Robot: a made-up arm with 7 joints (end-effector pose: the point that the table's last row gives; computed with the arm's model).
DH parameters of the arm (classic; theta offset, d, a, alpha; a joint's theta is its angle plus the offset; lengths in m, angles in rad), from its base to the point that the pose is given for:
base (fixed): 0 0.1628 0 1.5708
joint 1: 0 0.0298 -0.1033 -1.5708
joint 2: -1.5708 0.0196 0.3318 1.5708
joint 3: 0 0.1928 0.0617 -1.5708
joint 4: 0 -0.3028 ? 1.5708
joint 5: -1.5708 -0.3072 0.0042 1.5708
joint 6: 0.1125 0 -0.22 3.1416
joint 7: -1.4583 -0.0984 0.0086 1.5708
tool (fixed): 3.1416 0.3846 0 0
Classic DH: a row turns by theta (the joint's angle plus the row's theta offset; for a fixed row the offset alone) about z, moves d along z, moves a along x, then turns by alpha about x.
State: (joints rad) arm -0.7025 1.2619 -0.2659 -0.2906 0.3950 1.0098 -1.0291
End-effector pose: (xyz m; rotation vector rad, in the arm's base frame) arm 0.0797 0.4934 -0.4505 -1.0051 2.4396 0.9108
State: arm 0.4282 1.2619 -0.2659 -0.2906 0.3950 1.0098 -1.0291
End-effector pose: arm 0.5888 0.4934 -0.0264 -1.0895 1.4634 0.1880
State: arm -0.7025 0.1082 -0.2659 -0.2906 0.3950 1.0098 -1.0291
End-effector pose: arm 0.1903 -0.3302 -0.5442 -0.0010 2.8141 -0.3051
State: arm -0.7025 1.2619 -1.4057 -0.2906 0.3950 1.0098 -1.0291
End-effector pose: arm -0.0878 0.6215 -0.0271 0.0564 -2.2478 -1.5014
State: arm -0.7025 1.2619 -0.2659 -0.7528 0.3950 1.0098 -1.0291
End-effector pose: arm 0.2480 0.2574 -0.7219 -0.7511 2.7531 0.3944
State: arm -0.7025 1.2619 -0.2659 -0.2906 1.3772 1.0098 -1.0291
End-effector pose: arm 0.1279 0.4292 -0.5350 -1.6408 1.7443 0.0691
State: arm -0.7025 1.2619 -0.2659 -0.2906 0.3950 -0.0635 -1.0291
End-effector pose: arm 0.2961 0.3804 0.0560 -0.3270 1.5145 1.0649
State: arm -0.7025 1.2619 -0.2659 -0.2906 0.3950 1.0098 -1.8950
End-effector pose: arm -0.1332 0.2587 -0.5123 1.2745 -2.3844 -0.3988
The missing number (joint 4, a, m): -0.0943
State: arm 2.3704 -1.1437 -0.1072 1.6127 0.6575 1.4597 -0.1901
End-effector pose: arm 0.0217 0.5488 0.5208 -0.1153 -0.9412 -0.7693
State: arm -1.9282 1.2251 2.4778 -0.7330 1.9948 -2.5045 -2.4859
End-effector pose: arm 0.1670 -0.1743 -0.4762 -2.2375 -1.3816 0.2989
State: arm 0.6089 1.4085 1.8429 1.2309 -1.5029 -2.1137 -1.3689
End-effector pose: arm 0.0868 -0.2718 0.5907 -0.9785 -0.3011 1.1192
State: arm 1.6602 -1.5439 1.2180 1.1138 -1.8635 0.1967 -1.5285
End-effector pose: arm 0.6514 -0.2540 -0.2471 1.1162 0.4900 1.4582
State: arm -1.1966 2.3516 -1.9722 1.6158 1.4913 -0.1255 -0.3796
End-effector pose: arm 0.6294 -0.5827 -0.2536 2.3369 0.3889 0.4768
